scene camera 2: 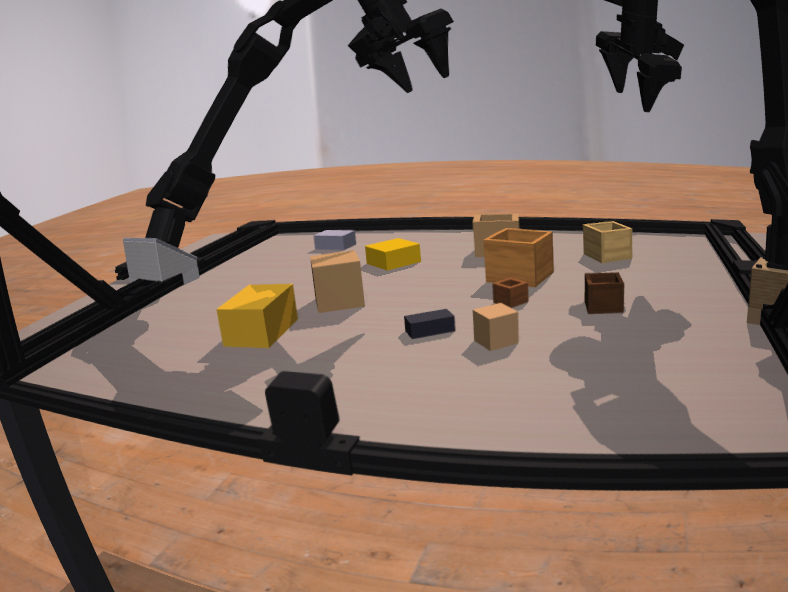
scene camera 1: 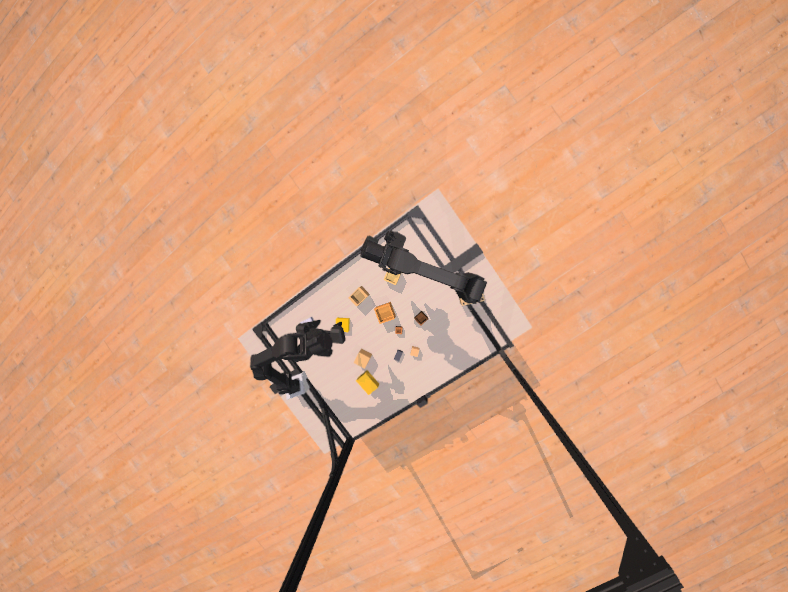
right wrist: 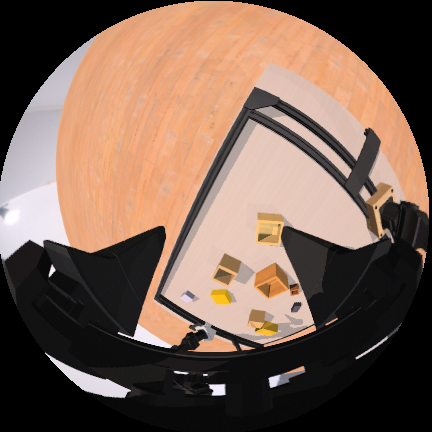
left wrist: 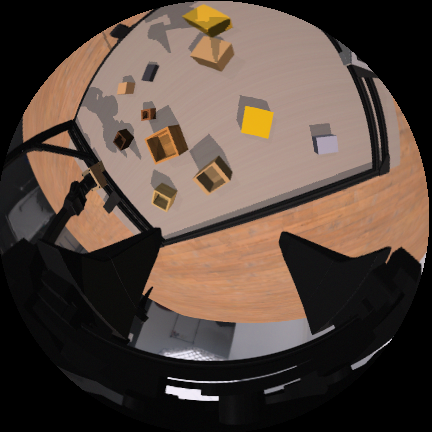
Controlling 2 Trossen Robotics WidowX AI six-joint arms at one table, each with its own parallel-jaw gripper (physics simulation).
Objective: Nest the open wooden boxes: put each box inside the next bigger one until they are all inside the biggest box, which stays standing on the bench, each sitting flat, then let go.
Scene:
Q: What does the orange-brown box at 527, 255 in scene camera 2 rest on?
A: The table.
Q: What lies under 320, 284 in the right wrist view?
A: My right gripper.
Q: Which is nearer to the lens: the grey block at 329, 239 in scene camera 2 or the dark block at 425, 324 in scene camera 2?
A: The dark block.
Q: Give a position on an orange-brown box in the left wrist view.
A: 168, 142

